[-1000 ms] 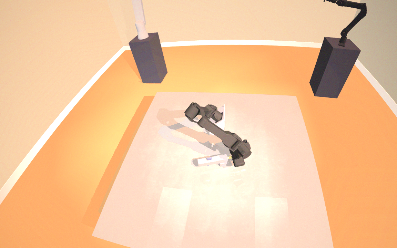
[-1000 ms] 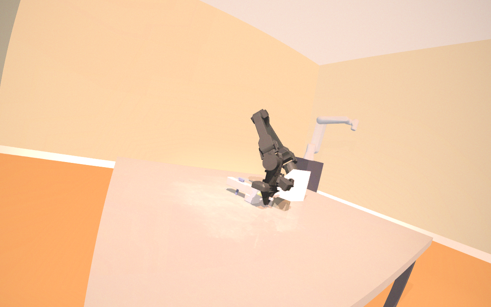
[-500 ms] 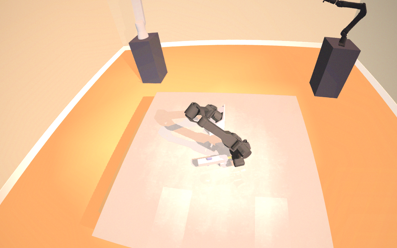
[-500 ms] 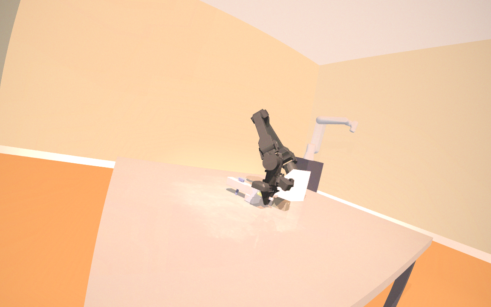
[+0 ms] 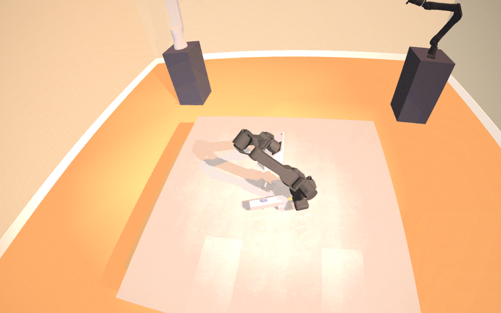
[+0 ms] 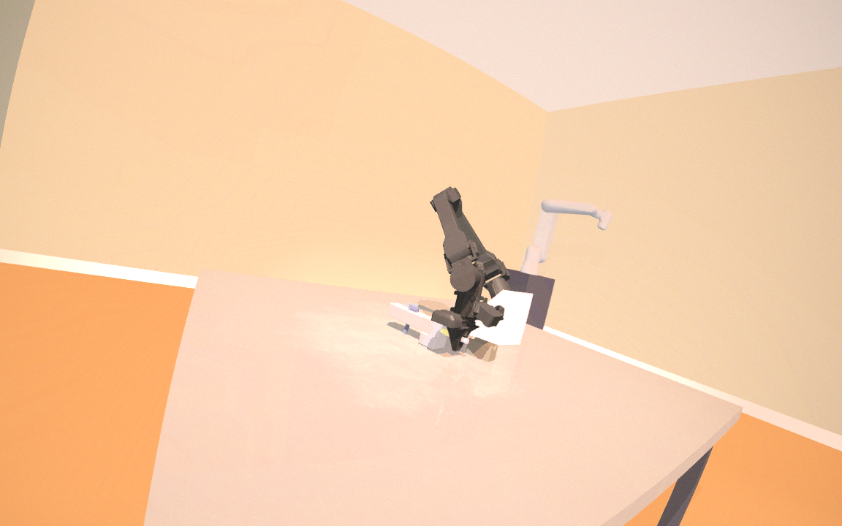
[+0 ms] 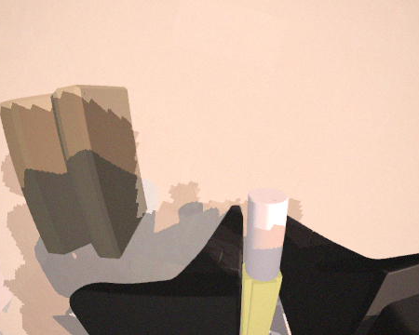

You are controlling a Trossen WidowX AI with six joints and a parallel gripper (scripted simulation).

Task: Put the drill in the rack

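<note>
My gripper tip is now 10 mm short of the yellow drill, 40 mm to the left of it and 30 mm below it. The rest, counted from my gripper tip: small purple piece (60 mm ahead, 150 mm to the right, 40 mm above); olive-brown block (80 mm behind).
</note>
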